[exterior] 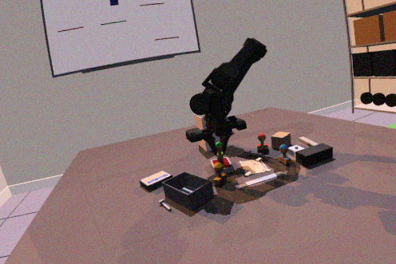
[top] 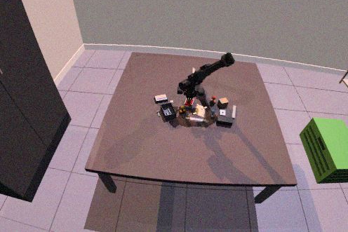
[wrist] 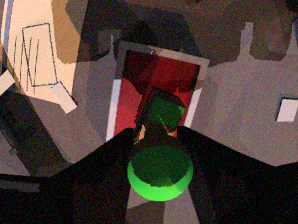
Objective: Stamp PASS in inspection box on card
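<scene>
Right now the red ink pad is 40 mm below my gripper tip. The rest, counted from my gripper tip: yellow-knobbed stamp 100 mm ahead, 30 mm to the right, 30 mm below; then cream card 90 mm to the left, 50 mm below, 50 mm ahead; then green-knobbed stamp right at my gripper tip.
</scene>
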